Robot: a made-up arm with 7 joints. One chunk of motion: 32 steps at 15 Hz.
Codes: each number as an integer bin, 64 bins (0 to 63) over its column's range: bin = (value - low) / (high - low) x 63, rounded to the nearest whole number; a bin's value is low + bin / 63 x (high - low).
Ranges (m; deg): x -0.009..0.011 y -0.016..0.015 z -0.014..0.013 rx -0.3..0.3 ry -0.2..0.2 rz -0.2..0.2
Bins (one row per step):
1: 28 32 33 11 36 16
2: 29 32 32 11 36 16
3: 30 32 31 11 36 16
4: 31 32 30 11 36 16
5: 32 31 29 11 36 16
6: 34 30 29 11 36 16
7: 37 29 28 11 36 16
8: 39 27 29 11 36 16
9: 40 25 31 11 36 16
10: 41 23 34 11 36 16
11: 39 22 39 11 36 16
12: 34 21 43 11 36 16
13: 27 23 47 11 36 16
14: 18 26 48 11 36 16
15: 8 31 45 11 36 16
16: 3 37 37 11 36 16
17: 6 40 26 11 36 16
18: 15 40 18 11 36 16
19: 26 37 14 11 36 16
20: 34 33 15 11 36 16
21: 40 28 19 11 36 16
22: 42 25 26 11 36 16
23: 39 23 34 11 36 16
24: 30 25 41 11 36 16
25: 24 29 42 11 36 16
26: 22 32 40 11 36 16
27: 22 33 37 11 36 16
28: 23 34 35 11 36 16
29: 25 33 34 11 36 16
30: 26 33 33 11 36 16
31: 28 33 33 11 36 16
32: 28 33 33 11 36 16
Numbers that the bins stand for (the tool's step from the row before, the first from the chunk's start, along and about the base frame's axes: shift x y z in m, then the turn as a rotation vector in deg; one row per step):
1: -0.00011 -0.00025 0.00014 -0.195 0.029 -0.098
2: 0.00021 -0.00025 -0.00029 -0.195 0.029 -0.098
3: 0.00052 -0.00025 -0.00071 -0.195 0.029 -0.098
4: 0.00084 -0.00025 -0.00114 -0.195 0.029 -0.098
5: 0.00116 -0.00075 -0.00157 -0.195 0.029 -0.098
6: 0.00179 -0.00124 -0.00157 -0.195 0.029 -0.098
7: 0.00275 -0.00173 -0.00200 -0.195 0.029 -0.098
8: 0.00338 -0.00271 -0.00157 -0.195 0.029 -0.098
9: 0.00370 -0.00370 -0.00071 -0.195 0.029 -0.098
10: 0.00402 -0.00468 0.00057 -0.195 0.029 -0.098
11: 0.00338 -0.00517 0.00271 -0.195 0.029 -0.098
12: 0.00179 -0.00567 0.00443 -0.195 0.029 -0.098
13: -0.00043 -0.00468 0.00614 -0.195 0.029 -0.098
14: -0.00329 -0.00321 0.00657 -0.195 0.029 -0.098
15: -0.00646 -0.00075 0.00529 -0.195 0.029 -0.098
16: -0.00805 0.00221 0.00186 -0.195 0.029 -0.098
17: -0.00710 0.00368 -0.00286 -0.195 0.029 -0.098
18: -0.00424 0.00368 -0.00629 -0.195 0.029 -0.098
19: -0.00075 0.00221 -0.00800 -0.195 0.029 -0.098
20: 0.00179 0.00024 -0.00757 -0.195 0.029 -0.098
21: 0.00370 -0.00222 -0.00586 -0.195 0.029 -0.098
22: 0.00433 -0.00370 -0.00286 -0.195 0.029 -0.098
23: 0.00338 -0.00468 0.00057 -0.195 0.029 -0.098
24: 0.00052 -0.00370 0.00357 -0.195 0.029 -0.098
25: -0.00138 -0.00173 0.00400 -0.195 0.029 -0.098
26: -0.00202 -0.00025 0.00314 -0.195 0.029 -0.098
27: -0.00202 0.00024 0.00186 -0.195 0.029 -0.098
28: -0.00170 0.00073 0.00100 -0.195 0.029 -0.098
29: -0.00106 0.00024 0.00057 -0.195 0.029 -0.098
30: -0.00075 0.00024 0.00014 -0.195 0.029 -0.098
31: -0.00011 0.00024 0.00014 -0.195 0.029 -0.098
32: -0.00011 0.00024 0.00014 -0.195 0.029 -0.098

